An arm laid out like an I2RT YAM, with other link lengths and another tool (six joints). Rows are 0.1 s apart.
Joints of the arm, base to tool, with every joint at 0 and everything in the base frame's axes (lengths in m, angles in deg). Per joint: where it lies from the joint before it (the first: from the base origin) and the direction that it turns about. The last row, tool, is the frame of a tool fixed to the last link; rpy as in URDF.
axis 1: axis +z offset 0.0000 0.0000 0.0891
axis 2: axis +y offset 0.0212 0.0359 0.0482
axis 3: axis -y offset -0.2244 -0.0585 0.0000
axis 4: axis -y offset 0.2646 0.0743 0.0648
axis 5: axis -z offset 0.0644 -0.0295 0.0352
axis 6: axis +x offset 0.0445 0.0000 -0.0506
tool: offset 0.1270 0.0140 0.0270 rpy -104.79 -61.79 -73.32
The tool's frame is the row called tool.
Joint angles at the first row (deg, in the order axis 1, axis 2, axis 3, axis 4, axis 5, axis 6):
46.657, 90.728, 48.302, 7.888, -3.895, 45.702
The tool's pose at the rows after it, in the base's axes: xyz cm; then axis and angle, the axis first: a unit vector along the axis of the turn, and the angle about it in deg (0 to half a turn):
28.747, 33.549, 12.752, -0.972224, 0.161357, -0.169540, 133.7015
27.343, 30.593, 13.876, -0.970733, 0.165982, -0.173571, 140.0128
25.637, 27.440, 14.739, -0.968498, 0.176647, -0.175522, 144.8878
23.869, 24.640, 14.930, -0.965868, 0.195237, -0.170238, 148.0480
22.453, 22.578, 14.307, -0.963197, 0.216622, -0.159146, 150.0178
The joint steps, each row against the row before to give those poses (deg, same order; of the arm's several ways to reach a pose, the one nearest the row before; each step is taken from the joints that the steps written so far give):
0.189, -8.075, -0.532, -10.936, 1.983, -2.686
0.002, -7.540, -0.296, -12.218, 3.610, -1.600
-0.003, -7.828, -1.416, -10.343, 3.096, -0.251
0.047, -7.040, -2.266, -7.905, 1.957, 1.434
-0.046, -4.989, -2.654, -4.941, 0.810, 2.195

